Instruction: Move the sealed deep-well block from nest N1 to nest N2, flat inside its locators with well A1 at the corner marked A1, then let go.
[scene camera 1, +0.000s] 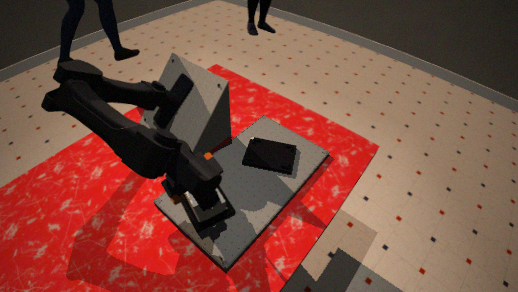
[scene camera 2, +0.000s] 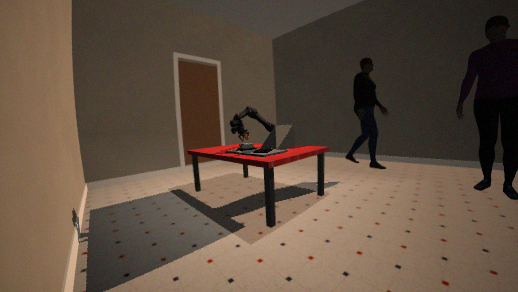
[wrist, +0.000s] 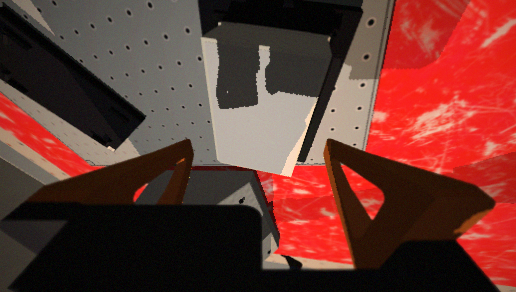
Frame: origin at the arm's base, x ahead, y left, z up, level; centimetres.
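Seen in the pictures: gripper, fingertip midpoint: (scene camera 2: 245, 140) (wrist: 258, 146); arm's base, link origin: (scene camera 1: 173, 102) (scene camera 2: 279, 135).
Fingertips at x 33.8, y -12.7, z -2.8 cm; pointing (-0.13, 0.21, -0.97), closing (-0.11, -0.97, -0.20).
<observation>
Pixels of each thing's top centre, then the offset from my fingertips to it. Level surfaces: height alone.
- sealed deep-well block, top centre: (wrist: 257, 125) (scene camera 1: 202, 191) (scene camera 2: 246, 143) dx -0.5, dy +0.8, dz -3.1 cm
- black nest N1, top centre: (wrist: 264, 103) (scene camera 1: 203, 198) dx -0.5, dy +0.8, dz -6.7 cm
- grey perforated plate, top centre: (wrist: 133, 85) (scene camera 1: 248, 174) (scene camera 2: 255, 150) dx +0.9, dy +17.1, dz -8.4 cm
- red table, surface height: dz -9.8 cm
The sealed deep-well block (scene camera 1: 212, 215) (scene camera 2: 246, 146) (wrist: 265, 130), grey-white with shadows across its top, sits in the black nest N1 (wrist: 285, 17). The other black nest, N2 (scene camera 1: 270, 156) (wrist: 65, 85), holds nothing and has a small pale mark at one corner; the lettering is too small to read. My gripper (scene camera 2: 244, 139) (wrist: 258, 146) is open and empty above the block, its orange fingers wide apart. In scene camera 1 the wrist hides part of the block and the fingertips. Which corner of the block is A1 cannot be told.
Both nests are on a grey perforated plate (scene camera 1: 312, 150) (wrist: 160, 30) on the red table (scene camera 1: 350, 137) (wrist: 425, 125). A grey wedge-shaped stand (scene camera 1: 207, 100) (wrist: 247, 200) rises beside the plate, near the arm. Two people (scene camera 2: 367, 95) (scene camera 2: 500, 75) stand beyond the table.
</observation>
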